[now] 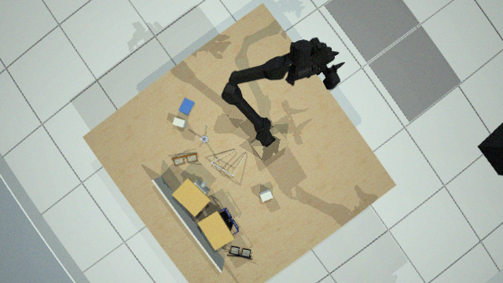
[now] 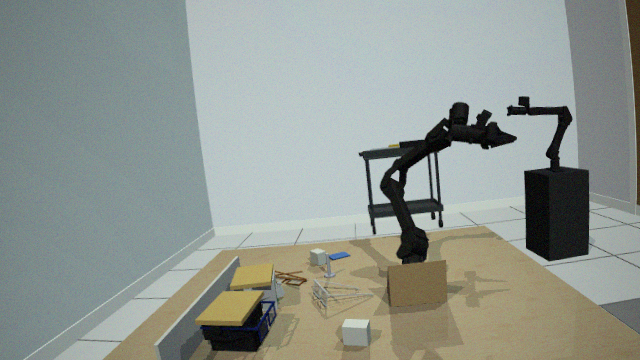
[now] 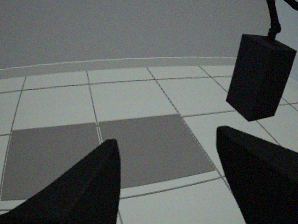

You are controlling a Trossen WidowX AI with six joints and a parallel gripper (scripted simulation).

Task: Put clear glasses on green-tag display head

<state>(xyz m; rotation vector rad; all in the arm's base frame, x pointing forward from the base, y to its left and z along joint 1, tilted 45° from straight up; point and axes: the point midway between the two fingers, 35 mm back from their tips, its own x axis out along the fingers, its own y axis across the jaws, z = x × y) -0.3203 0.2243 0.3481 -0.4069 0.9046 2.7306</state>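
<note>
My gripper tip is 640 mm short of the grey post, 400 mm above it and 160 mm to the left of it. Round my gripper tip: grey board (990 mm ahead, 370 mm below, 140 mm to the left); blue tag (600 mm ahead, 430 mm below, 360 mm to the right); display head (850 mm ahead, 370 mm below, 40 mm to the left).
</note>
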